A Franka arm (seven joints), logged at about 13 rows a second.
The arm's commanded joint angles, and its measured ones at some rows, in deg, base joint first. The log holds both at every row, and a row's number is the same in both.
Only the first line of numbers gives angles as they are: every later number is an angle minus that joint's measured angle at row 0.
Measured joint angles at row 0:
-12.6 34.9 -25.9 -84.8 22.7 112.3 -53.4
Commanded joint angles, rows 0 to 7:
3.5 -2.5 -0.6 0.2 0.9 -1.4 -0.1
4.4 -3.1 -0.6 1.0 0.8 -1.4 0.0
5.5 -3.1 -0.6 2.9 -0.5 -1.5 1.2
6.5 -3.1 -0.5 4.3 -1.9 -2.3 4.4
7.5 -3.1 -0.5 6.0 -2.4 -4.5 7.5
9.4 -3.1 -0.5 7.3 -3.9 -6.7 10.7
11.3 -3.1 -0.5 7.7 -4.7 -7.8 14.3
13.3 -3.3 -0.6 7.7 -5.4 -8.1 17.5
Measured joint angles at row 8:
10.0 -2.9 0.0 6.7 -3.2 -6.0 11.3
